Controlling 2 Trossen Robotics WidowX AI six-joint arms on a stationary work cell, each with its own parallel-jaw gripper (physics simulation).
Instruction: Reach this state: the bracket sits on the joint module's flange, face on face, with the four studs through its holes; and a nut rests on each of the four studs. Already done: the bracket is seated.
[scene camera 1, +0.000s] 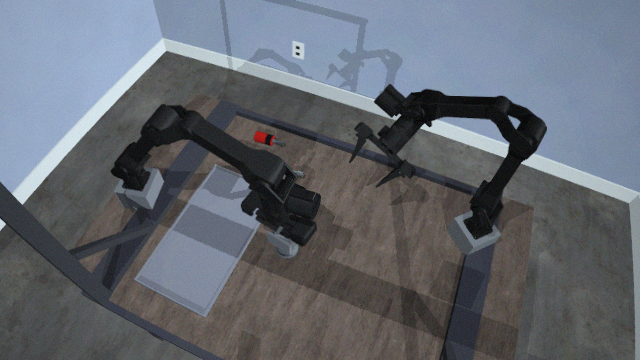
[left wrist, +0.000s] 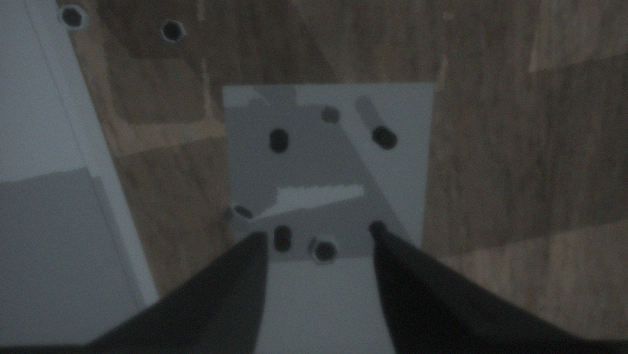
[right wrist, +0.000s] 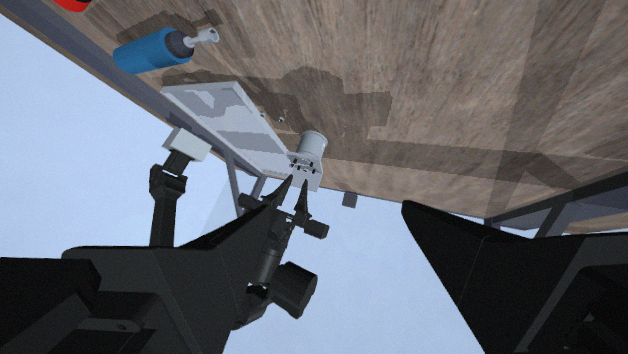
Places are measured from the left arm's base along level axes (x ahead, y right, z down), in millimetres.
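Pixels of known places: left gripper, fingertip midpoint: (scene camera 1: 281, 233) (left wrist: 321, 246) (right wrist: 299, 177); right gripper, fingertip midpoint: (scene camera 1: 362, 174) (right wrist: 335, 208); left arm's base, link origin: (scene camera 1: 136, 180) (right wrist: 182, 154); right arm's base, link origin: (scene camera 1: 477, 226).
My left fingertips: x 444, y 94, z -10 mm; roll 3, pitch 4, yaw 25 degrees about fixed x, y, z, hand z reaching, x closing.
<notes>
Ahead of a thing's pixels: the offset from my left fingertips to its top centre. "*": to the spot under its first point.
The grey bracket (scene camera 1: 280, 242) (left wrist: 325, 170) (right wrist: 314, 183) sits on the cylindrical joint module (scene camera 1: 286, 252) (right wrist: 312, 144). Four dark studs show through its holes in the left wrist view, with no nut visible around them. One nut @(dx -2, dy +15, dz +22 mm) (left wrist: 325, 250) lies on the bracket between the two lower studs. Another nut @(dx -23, dy -11, dz +18 mm) (left wrist: 242, 212) is tilted at the bracket's left edge. Two nuts @(dx -62, dy -103, dz +88 mm) (left wrist: 73, 17) @(dx -27, dy -81, dz +88 mm) (left wrist: 173, 31) lie beside the tray. My left gripper (left wrist: 321, 246) (right wrist: 299, 177) is partly open and empty, fingertips over the bracket, either side of the nut. My right gripper (scene camera 1: 364, 173) (right wrist: 335, 208) is wide open, empty, raised away from the bracket.
A pale tray @(dx -208, dy -6, dz +78 mm) (scene camera 1: 170, 298) (left wrist: 112, 200) (right wrist: 200, 86) lies left of the joint module in the scene view. A red-handled tool @(dx -114, dy -362, dz +60 mm) (scene camera 1: 264, 138) (right wrist: 72, 4) lies at the back. A blue-handled tool @(* dx -88, dy -277, dz +55 mm) (right wrist: 150, 50) lies beyond the tray, mostly hidden by the left arm in the scene view.
</notes>
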